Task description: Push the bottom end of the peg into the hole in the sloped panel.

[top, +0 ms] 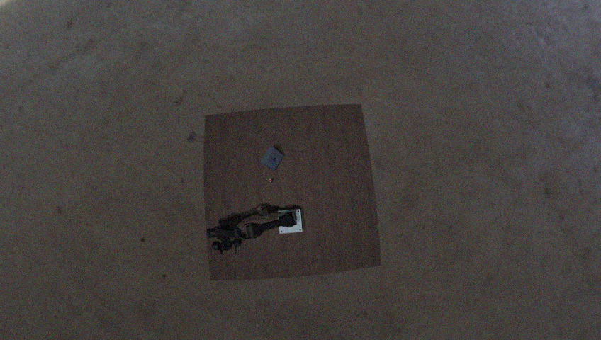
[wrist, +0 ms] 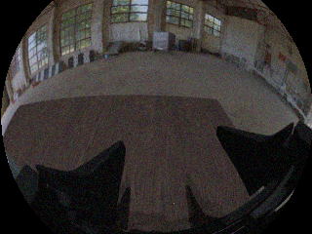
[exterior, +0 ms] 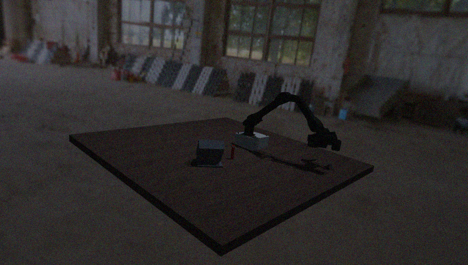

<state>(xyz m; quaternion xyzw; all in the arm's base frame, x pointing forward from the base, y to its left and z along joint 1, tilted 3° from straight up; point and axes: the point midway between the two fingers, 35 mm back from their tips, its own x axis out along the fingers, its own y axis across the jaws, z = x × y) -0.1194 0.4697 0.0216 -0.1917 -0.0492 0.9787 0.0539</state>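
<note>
My gripper tip is 43 cm short of the red peg, 39 cm to the left of it and 4 cm above it. From my gripper tip the other things lie so: sloped panel 58 cm ahead, 44 cm to the right, 3 cm below.
</note>
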